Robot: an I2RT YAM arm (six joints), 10 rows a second.
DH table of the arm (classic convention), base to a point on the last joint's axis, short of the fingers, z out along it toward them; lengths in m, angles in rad. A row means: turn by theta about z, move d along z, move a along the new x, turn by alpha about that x. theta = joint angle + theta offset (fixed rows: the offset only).
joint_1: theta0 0  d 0.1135  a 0.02  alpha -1.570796
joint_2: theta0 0  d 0  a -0.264  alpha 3.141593
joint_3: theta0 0.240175  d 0  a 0.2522  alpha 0
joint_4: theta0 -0.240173  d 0  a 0.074  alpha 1.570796
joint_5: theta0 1.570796  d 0  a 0  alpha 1.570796
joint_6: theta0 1.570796  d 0.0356  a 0  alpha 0
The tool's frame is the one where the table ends.
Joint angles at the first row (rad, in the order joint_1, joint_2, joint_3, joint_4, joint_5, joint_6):
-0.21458, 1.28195, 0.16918, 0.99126, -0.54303, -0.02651
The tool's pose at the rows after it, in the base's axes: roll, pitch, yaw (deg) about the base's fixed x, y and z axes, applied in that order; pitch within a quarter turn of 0, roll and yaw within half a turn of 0; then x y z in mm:
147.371 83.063 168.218 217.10 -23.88 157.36
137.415 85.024 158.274 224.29 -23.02 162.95
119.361 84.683 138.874 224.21 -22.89 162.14
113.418 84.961 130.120 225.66 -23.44 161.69
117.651 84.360 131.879 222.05 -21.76 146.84
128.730 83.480 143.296 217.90 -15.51 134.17
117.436 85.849 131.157 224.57 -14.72 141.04
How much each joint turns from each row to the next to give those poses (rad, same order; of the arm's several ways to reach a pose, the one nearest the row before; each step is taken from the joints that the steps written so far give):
0.01831, 0.06789, 0.01678, 0.05226, -0.01716, 0.02785
0.01144, 0.02821, 0.02405, 0.04956, 0.01067, 0.01831
0.00419, 0.01876, -0.00840, 0.04966, 0.02707, 0.03509
0.00647, 0.01638, -0.00117, 0.03091, 0.05567, 0.00839
0.01264, 0.08814, -0.03889, 0.11635, 0.05538, 0.00420
0.02858, 0.07013, -0.03090, 0.07395, 0.02210, -0.00763
0.01147, -0.00038, 0.02596, 0.01485, 0.02748, -0.00801

